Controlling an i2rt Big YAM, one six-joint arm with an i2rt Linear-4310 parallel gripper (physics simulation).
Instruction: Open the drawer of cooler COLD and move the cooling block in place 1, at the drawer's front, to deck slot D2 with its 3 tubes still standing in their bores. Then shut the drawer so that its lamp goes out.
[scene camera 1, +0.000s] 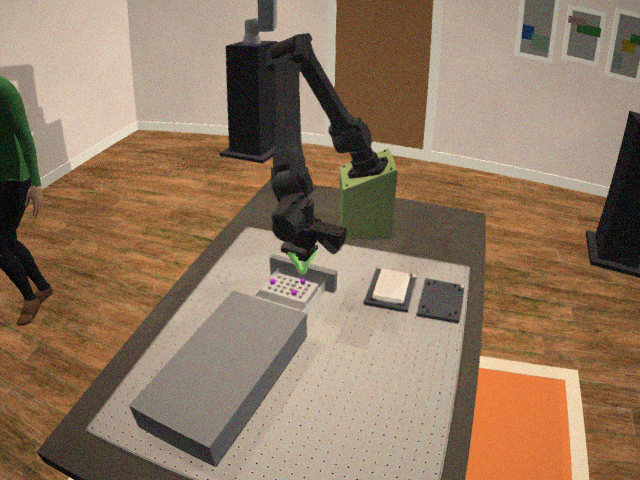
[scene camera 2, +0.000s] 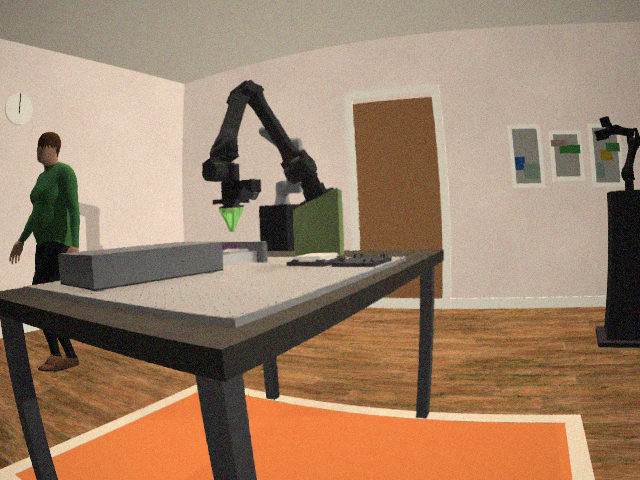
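Pixels of known places: gripper, fingertip midpoint: (scene camera 1: 302, 273) (scene camera 2: 232, 232); arm's base, link origin: (scene camera 1: 368, 169) (scene camera 2: 318, 198).
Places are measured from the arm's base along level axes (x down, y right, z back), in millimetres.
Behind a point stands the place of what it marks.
The cooler (scene camera 1: 222, 361) {z -814, x 121, y 35 mm} (scene camera 2: 149, 262) {z -852, x 151, y -61 mm} is a long grey box on the perforated deck. Its drawer stands open at the far end; the drawer front (scene camera 1: 328, 279) {z -401, x 154, y -35 mm} (scene camera 2: 262, 251) {z -400, x 163, y -48 mm} is a grey upright panel. A pale cooling block (scene camera 1: 283, 290) {z -494, x 154, y 52 mm} with rows of bores sits in the drawer behind that panel, with 3 purple-topped tubes (scene camera 1: 294, 292) {z -505, x 140, y 15 mm} standing in it. My gripper (scene camera 1: 302, 272) {z -472, x 100, y 9 mm} (scene camera 2: 231, 230) {z -472, x 100, y 9 mm}, with green fingers, is shut and empty, pointing down above the block and the drawer front. Two dark deck slots lie to the right: one (scene camera 1: 371, 301) {z -396, x 192, y -158 mm} bears a white block, the other (scene camera 1: 439, 300) {z -317, x 192, y -333 mm} is bare. Their labels and the lamp cannot be made out.
The arm stands on a green pedestal (scene camera 1: 368, 211) {z -67, x 114, y -28 mm} (scene camera 2: 320, 227) {z -61, x 106, y -43 mm} at the table's far end. The white block (scene camera 1: 391, 285) {z -325, x 178, y -191 mm} (scene camera 2: 316, 256) {z -360, x 179, y -216 mm} lies low on its slot. A person in green (scene camera 1: 15, 139) (scene camera 2: 54, 206) stands left of the table.
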